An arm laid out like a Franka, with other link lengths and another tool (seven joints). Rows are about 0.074 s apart.
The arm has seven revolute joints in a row. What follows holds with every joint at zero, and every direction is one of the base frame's.
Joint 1 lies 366.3 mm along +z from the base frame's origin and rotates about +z.
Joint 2 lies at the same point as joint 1 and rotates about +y.
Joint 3 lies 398.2 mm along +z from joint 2 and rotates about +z.
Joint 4 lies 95.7 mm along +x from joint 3 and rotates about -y.
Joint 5 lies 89.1 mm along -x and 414.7 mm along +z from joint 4 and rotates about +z.
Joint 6 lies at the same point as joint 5 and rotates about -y.
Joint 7 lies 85.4 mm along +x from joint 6 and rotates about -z.
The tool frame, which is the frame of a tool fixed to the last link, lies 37.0 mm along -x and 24.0 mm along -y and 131.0 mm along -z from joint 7; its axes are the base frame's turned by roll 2.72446, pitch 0.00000 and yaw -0.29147 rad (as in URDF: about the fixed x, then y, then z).
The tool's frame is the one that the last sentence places.
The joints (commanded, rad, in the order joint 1, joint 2, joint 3, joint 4, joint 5, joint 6, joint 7), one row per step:
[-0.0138 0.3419 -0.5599 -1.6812 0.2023 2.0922 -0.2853]
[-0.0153 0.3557 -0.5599 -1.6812 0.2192 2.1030 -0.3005]
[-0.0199 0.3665 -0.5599 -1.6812 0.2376 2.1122 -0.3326]
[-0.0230 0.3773 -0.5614 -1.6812 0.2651 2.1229 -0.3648]
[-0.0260 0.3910 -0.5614 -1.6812 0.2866 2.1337 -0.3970]
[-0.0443 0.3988 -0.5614 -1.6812 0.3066 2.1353 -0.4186]
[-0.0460 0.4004 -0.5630 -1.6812 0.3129 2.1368 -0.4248]
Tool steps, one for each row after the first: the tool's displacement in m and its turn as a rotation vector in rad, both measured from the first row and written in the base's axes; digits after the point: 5 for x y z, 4 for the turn. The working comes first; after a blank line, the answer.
Tool pose at each row, in the base's axes (x y z in m, rotation vector in rad; the steps are taken from these numbers as rounded here):
[0.59700 -0.35153 0.51160 2.5690 -0.8789 -0.0140]
[0.60031 -0.35260 0.50361 2.5771 -0.8722 -0.0102]
[0.60208 -0.35606 0.49730 2.5910 -0.8494 -0.0005]
[0.60431 -0.35889 0.49100 2.6087 -0.8347 0.0144]
[0.60712 -0.36139 0.48289 2.6226 -0.8123 0.0246]
[0.60248 -0.37210 0.47769 2.6311 -0.8232 0.0239]
[0.60194 -0.37389 0.47687 2.6336 -0.8244 0.0269]

[0.00331 -0.00107 -0.00799 0.0048 -0.0030 0.0069]
[0.00508 -0.00453 -0.01430 0.0096 -0.0077 0.0266]
[0.00731 -0.00736 -0.02060 0.0189 -0.0188 0.0424]
[0.01012 -0.00986 -0.02871 0.0240 -0.0240 0.0618]
[0.00548 -0.02057 -0.03391 0.0346 -0.0283 0.0562]
[0.00494 -0.02236 -0.03473 0.0365 -0.0312 0.0564]

